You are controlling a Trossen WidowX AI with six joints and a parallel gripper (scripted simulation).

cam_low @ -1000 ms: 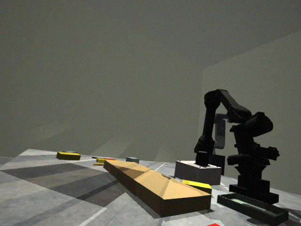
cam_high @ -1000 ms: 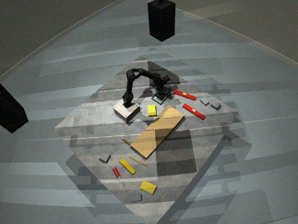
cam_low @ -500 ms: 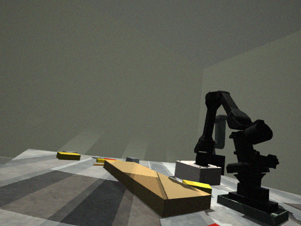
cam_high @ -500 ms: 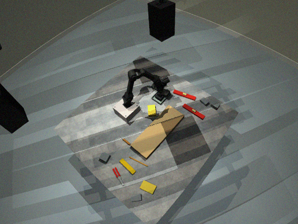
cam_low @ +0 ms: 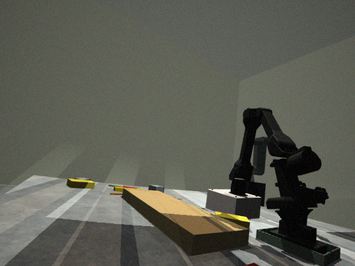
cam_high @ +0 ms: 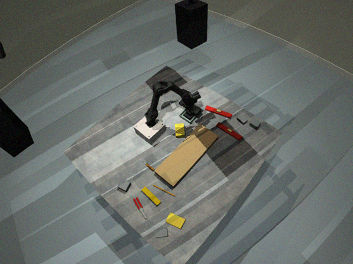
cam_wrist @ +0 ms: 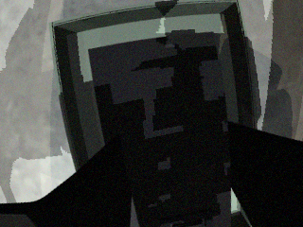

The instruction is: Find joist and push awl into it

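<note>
Now: the tray 10 mm to the right of my gripper tip and 20 mm below it. The rest, counted from my gripper tip: pencil (370 mm ahead, 590 mm to the right, 30 mm below); stud finder (20 mm to the right, 20 mm above); awl (130 mm ahead, 560 mm to the right, 20 mm below).
</note>
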